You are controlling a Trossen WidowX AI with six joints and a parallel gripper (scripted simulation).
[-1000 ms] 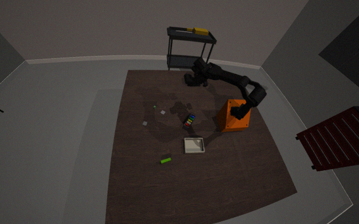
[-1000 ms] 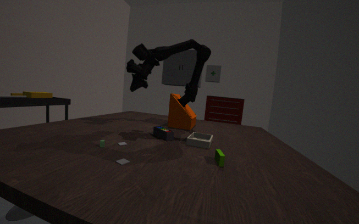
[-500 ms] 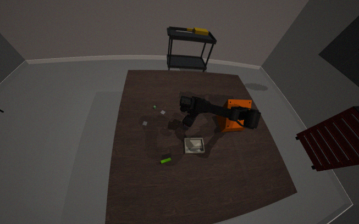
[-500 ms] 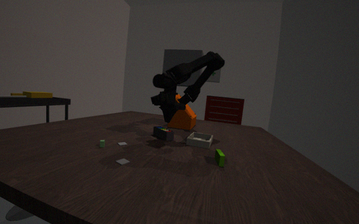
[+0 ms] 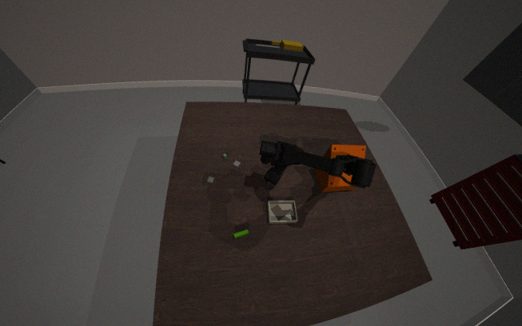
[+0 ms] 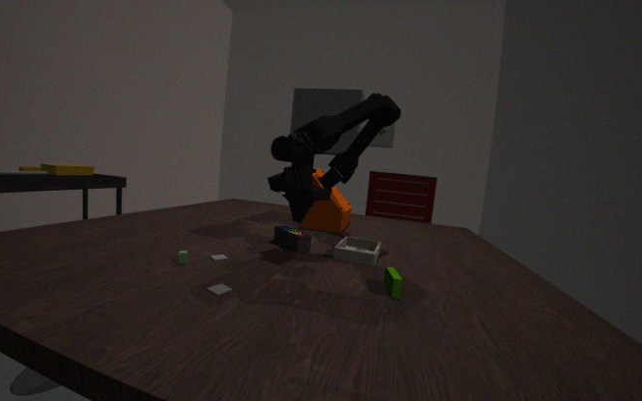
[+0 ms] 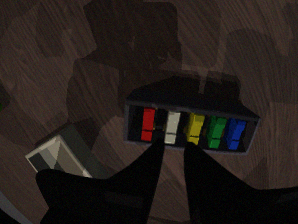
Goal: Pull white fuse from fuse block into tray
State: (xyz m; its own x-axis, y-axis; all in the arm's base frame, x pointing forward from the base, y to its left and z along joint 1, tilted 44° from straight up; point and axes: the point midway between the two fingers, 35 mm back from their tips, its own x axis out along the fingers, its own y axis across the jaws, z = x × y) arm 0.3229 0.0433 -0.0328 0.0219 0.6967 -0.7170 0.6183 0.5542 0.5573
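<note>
Right now the white fuse is 40 mm below my gripper tip. Also, from my gripper tip: red fuse (40 mm below, 20 mm to the left, 10 mm ahead); then green fuse (40 mm below, 30 mm to the right, 30 mm behind); then yellow fuse (40 mm below, 20 mm to the right, 10 mm behind).
</note>
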